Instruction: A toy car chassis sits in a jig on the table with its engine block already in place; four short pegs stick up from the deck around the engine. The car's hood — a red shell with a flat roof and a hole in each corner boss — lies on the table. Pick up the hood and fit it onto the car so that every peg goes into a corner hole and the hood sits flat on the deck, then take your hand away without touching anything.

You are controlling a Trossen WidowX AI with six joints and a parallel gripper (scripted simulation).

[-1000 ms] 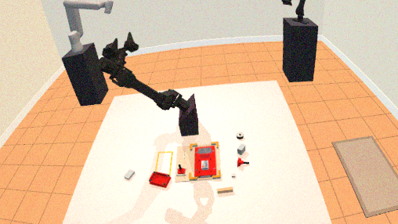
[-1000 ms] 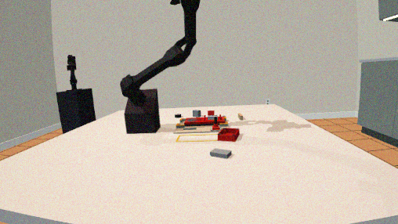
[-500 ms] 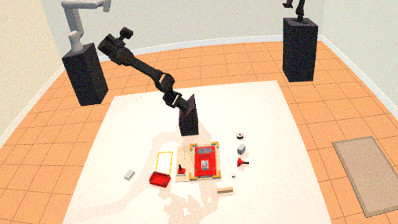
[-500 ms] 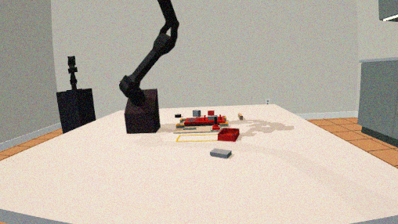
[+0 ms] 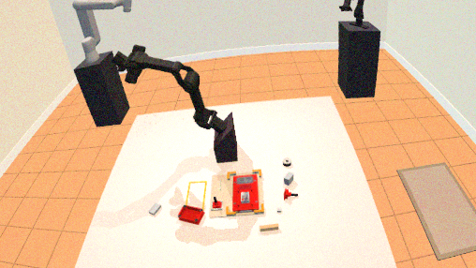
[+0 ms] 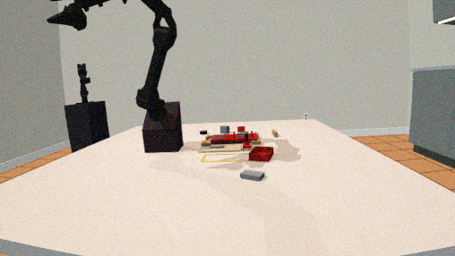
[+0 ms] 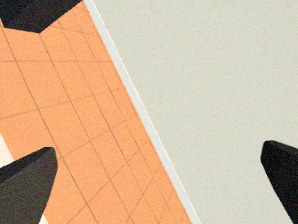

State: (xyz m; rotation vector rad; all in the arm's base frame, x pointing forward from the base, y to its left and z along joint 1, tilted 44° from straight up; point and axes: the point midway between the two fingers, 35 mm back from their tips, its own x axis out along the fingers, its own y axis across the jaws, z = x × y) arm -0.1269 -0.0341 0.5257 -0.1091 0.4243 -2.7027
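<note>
The red hood lies 560 mm ahead of my gripper tip, 270 mm to the left of it and 490 mm below it. From my gripper tip the other things lie so: orange-cornered jig (440 mm ahead, 470 mm to the left, 490 mm below); wheel (270 mm ahead, 690 mm to the left, 490 mm below); grey engine block (490 mm ahead, 510 mm to the left, 480 mm below).
</note>
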